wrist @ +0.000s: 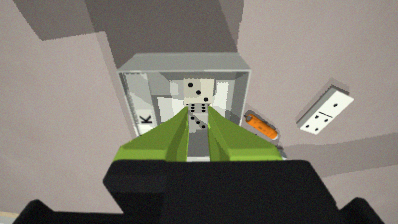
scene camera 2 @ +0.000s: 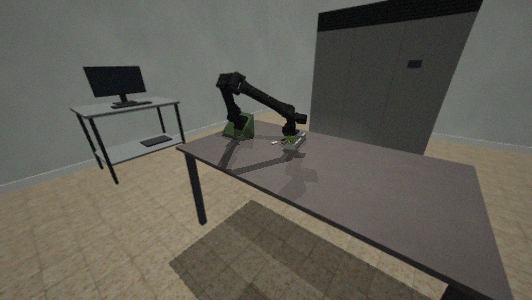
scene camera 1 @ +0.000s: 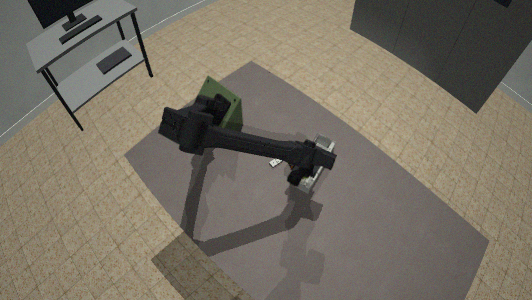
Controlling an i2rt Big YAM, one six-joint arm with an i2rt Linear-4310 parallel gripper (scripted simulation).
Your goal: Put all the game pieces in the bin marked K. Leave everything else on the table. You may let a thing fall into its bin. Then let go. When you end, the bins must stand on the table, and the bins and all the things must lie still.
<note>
In view: my gripper (wrist: 198, 112), a white domino (wrist: 197, 89), a white domino (wrist: 333, 102) and a light grey bin (wrist: 152, 83).
</note>
